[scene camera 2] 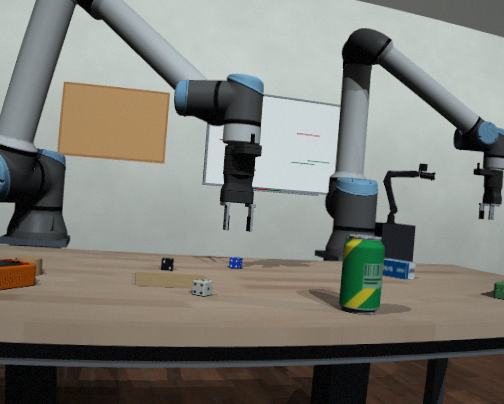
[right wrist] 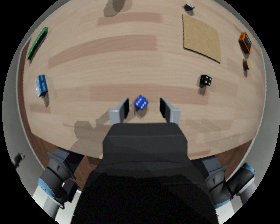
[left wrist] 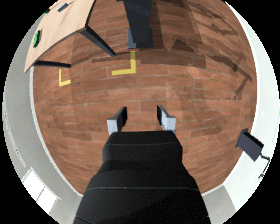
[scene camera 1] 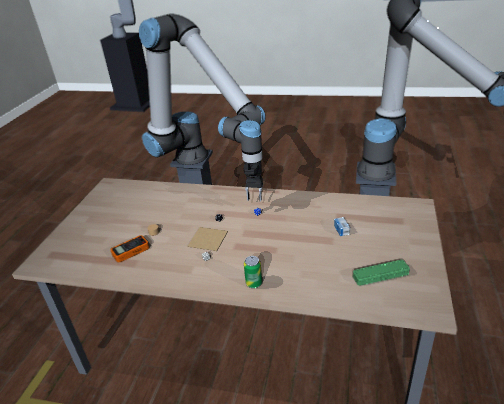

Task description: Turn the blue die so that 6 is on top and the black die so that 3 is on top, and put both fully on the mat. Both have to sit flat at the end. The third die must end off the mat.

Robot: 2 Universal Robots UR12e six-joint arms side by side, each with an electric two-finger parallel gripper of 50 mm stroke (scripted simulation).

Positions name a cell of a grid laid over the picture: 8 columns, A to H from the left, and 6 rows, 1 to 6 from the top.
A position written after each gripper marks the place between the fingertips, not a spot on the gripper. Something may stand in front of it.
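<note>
A tan mat (scene camera 2: C5), (right wrist: F1) is part of the scene, though in the left wrist view the mat is out of frame. A green block (scene camera 1: F5) is visible too, and so are the left gripper (left wrist: E4) and the right gripper (scene camera 2: D4), (right wrist: E3).
</note>
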